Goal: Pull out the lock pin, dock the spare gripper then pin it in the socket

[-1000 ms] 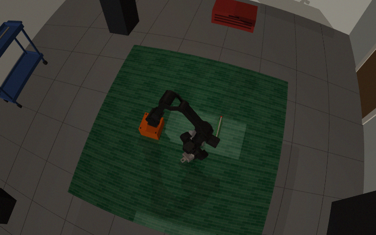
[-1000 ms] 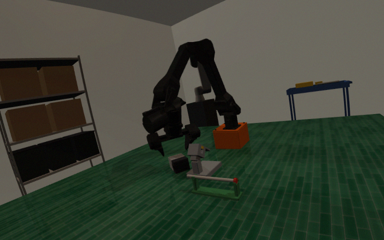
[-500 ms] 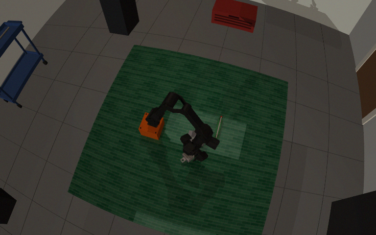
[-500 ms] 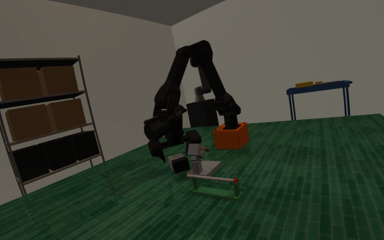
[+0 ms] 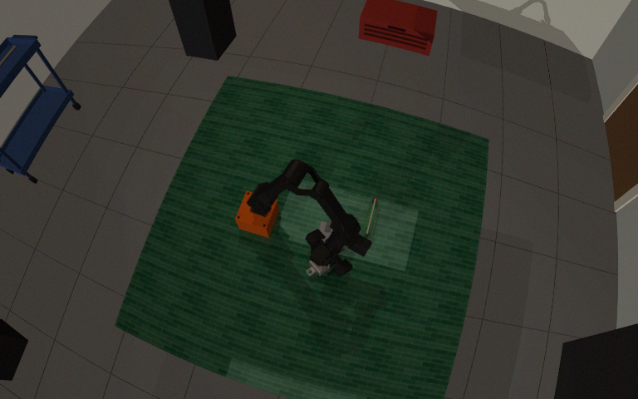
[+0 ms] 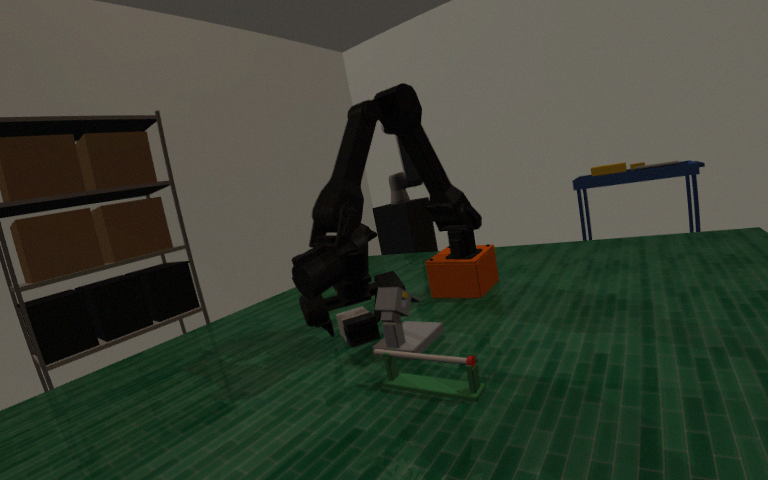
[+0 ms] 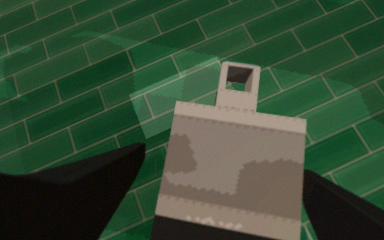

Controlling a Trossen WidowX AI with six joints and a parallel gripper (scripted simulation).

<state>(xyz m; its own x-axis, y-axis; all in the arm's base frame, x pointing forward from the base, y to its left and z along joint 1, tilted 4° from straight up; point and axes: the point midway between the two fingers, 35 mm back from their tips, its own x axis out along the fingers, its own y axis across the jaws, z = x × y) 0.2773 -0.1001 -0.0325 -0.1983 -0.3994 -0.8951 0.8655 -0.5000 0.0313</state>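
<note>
The grey mount lies 20 mm ahead of my gripper tip, 140 mm to the left of it and 40 mm above it. Round my gripper tip: green cradle 110 mm ahead, 250 mm to the left, 10 mm above; spare gripper 10 mm above.
</note>
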